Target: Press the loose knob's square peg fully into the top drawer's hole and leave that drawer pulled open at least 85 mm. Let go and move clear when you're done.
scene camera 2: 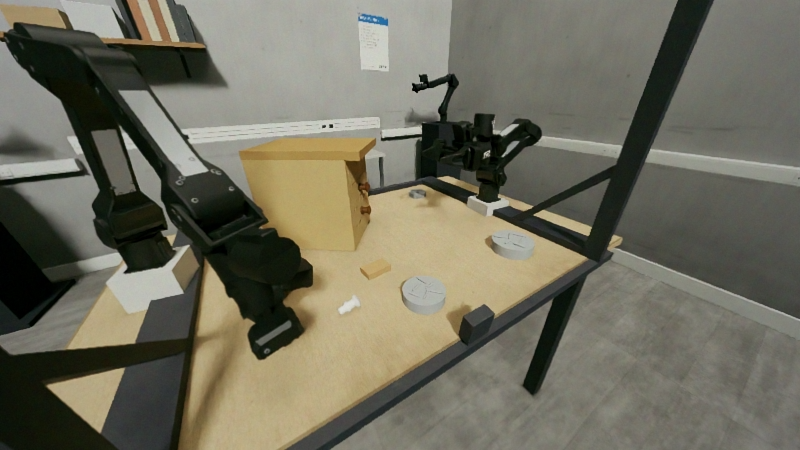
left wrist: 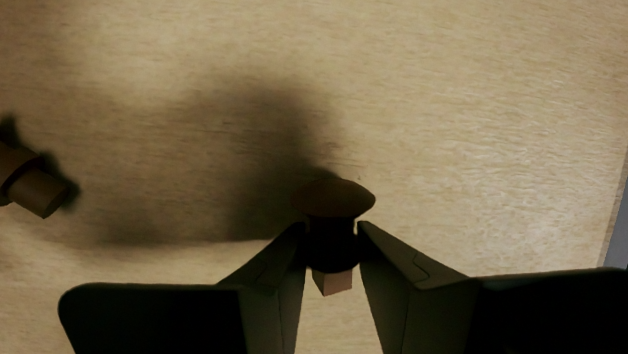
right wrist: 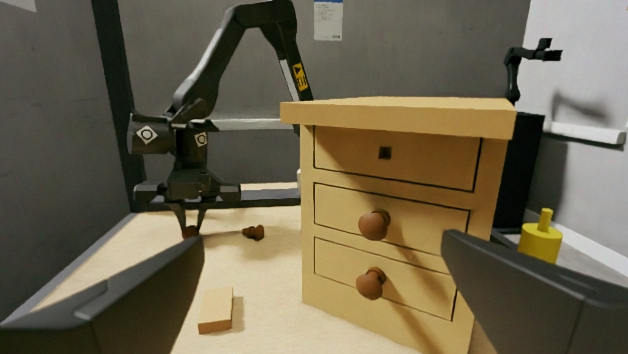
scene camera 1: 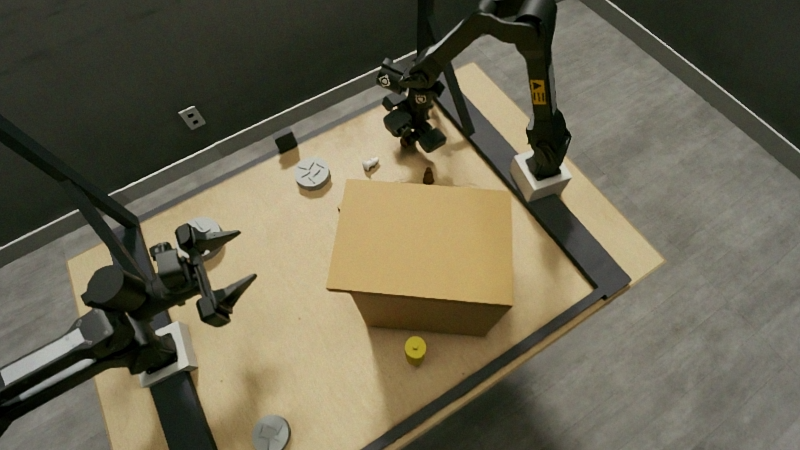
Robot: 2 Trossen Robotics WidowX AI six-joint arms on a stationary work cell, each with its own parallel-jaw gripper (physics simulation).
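Places are measured from the left arm's base along level axes (x ahead, y left, z up), in millimetres.
Pixels of known places: left gripper, between the fingertips: (left wrist: 330, 232) (right wrist: 191, 234) (scene camera 1: 408, 141); right gripper, between the fingertips: (scene camera 2: 429, 157) (right wrist: 325, 244) (scene camera 1: 248, 252); left arm's base, origin of its link: (scene camera 2: 152, 261) (scene camera 1: 543, 166); right arm's base, origin of its link: (scene camera 2: 488, 198) (scene camera 1: 159, 353).
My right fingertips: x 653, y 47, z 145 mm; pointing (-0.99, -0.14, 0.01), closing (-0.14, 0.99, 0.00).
Note:
For each thing: its top centre in the pictures, then the offset to it from my right fingertips. "*": a spot on its surface instead.
- brown loose knob, centre of its top: (left wrist: 341, 258) (right wrist: 189, 223) dx -402, dy -280, dz -194 mm
- cabinet, centre of its top: (right wrist: 414, 100) (scene camera 1: 423, 237) (scene camera 2: 314, 143) dx -289, dy +97, dz +42 mm
- empty square hole, a spot on its surface: (right wrist: 384, 152) * dx -207, dy +52, dz -8 mm
- second brown knob, centre of its top: (right wrist: 252, 223) (scene camera 1: 428, 171) dx -411, dy -158, dz -194 mm
- white knob, centre of its top: (scene camera 2: 348, 298) (scene camera 1: 370, 159) dx -287, dy -247, dz -194 mm
- wooden block, centre of its top: (right wrist: 216, 303) (scene camera 2: 375, 266) dx -206, dy -147, dz -208 mm
- grey disc, centre of its top: (scene camera 2: 424, 288) (scene camera 1: 311, 170) dx -137, dy -270, dz -197 mm
- black block, centre of its top: (scene camera 2: 478, 313) (scene camera 1: 281, 133) dx -96, dy -387, dz -167 mm
- yellow cylinder, centre of its top: (right wrist: 547, 210) (scene camera 1: 415, 345) dx -223, dy +237, dz -73 mm
The brown loose knob (left wrist: 332, 197) with a square peg lies low at the tabletop in the left wrist view. My left gripper (left wrist: 330, 232) (right wrist: 191, 234) is shut on its neck, the peg pointing down the picture. In scene camera 2 the arm hides this knob. The cabinet (scene camera 1: 425, 240) (scene camera 2: 302, 201) (right wrist: 400, 117) has its top drawer (right wrist: 435, 162) closed, with an empty square hole (right wrist: 384, 152). The two lower drawers carry fixed knobs. My right gripper (scene camera 1: 247, 253) (right wrist: 325, 244) is open and empty, raised in front of the drawer faces.
A second brown knob (scene camera 1: 427, 175) (left wrist: 37, 192) (right wrist: 254, 232) with a round peg lies near the cabinet. A white knob (scene camera 1: 370, 163) (scene camera 2: 349, 305), wooden block (scene camera 2: 375, 268) (right wrist: 216, 310), grey disc (scene camera 1: 312, 173) (scene camera 2: 424, 294) and black block (scene camera 1: 285, 142) (scene camera 2: 476, 324) stand around. A yellow cylinder (scene camera 1: 415, 349) (right wrist: 540, 242) stands beside the cabinet.

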